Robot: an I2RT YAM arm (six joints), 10 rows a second.
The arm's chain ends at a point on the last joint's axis. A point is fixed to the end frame.
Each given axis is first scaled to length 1.
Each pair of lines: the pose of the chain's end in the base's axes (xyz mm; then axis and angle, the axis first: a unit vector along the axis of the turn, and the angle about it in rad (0 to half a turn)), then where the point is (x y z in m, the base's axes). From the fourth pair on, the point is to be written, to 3 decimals.
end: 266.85, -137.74, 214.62, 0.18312, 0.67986, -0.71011, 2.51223
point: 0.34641 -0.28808 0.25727
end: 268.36, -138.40, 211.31, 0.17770, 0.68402, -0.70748, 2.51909
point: 0.34918 -0.28863 0.25190
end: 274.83, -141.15, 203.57, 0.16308, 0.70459, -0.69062, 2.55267
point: 0.35902 -0.29206 0.23340
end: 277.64, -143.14, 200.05, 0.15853, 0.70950, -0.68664, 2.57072
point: 0.362 -0.295 0.226
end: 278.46, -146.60, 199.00, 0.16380, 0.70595, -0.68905, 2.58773
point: 0.360 -0.300 0.225
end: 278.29, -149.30, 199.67, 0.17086, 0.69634, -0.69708, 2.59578
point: 0.356 -0.304 0.229
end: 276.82, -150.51, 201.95, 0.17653, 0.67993, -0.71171, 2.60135
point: 0.351 -0.306 0.238
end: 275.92, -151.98, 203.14, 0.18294, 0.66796, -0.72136, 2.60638
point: 0.346 -0.308 0.243
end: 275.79, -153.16, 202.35, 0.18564, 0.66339, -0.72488, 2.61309
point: 0.344 -0.309 0.244
